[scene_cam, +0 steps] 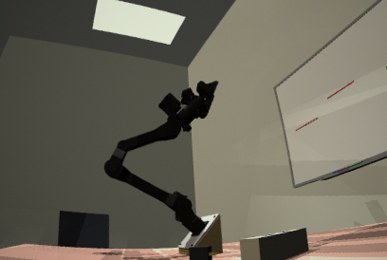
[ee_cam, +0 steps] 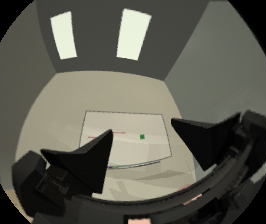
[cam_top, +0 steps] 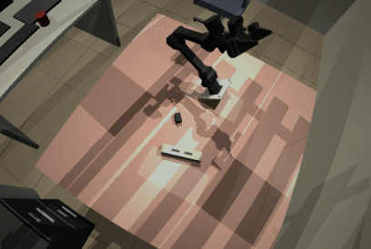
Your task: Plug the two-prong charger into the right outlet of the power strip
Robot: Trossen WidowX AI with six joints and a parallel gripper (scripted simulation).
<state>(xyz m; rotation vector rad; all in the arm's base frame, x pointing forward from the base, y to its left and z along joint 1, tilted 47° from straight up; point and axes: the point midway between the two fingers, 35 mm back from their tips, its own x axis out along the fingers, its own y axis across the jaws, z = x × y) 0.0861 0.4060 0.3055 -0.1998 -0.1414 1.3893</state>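
Right now the two-prong charger is 170 mm ahead of my gripper tip, 170 mm to the right of it and 600 mm below it.
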